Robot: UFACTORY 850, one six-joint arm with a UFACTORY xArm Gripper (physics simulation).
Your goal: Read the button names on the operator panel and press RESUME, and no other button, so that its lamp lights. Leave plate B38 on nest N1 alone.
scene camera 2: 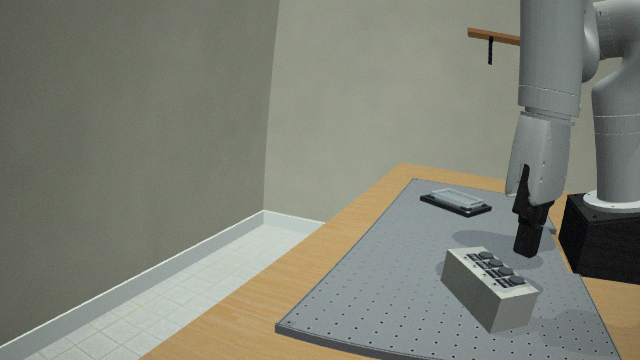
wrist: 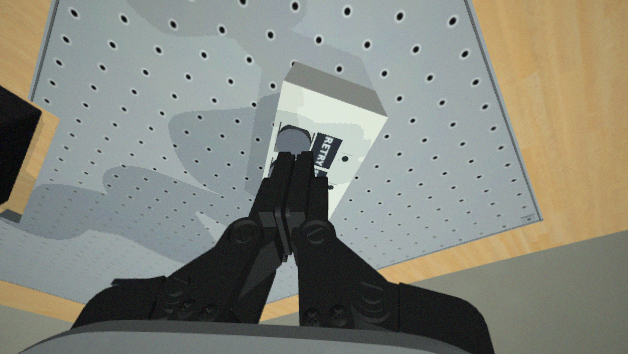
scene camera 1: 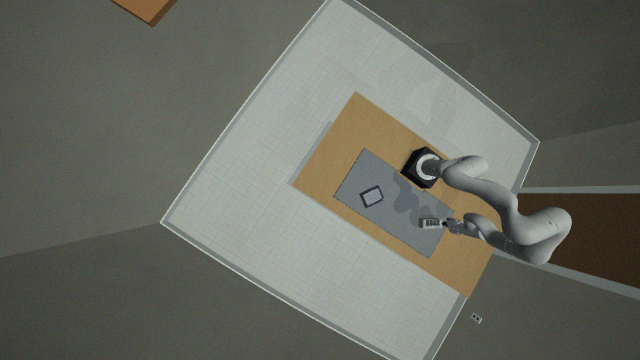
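The operator panel is a pale box with a row of several round dark buttons on top. In the wrist view the RETRY button shows beside its RETRY label, and its lamp is dark. Part of another label is hidden by the fingers, and RESUME cannot be read. My gripper is shut and empty, with its tips above the panel's level; contact is not visible. Plate B38 lies on nest N1, a dark-rimmed base; their names are unreadable.
The panel and nest stand on a grey perforated board on the wooden table. The arm's black base block stands beside the board.
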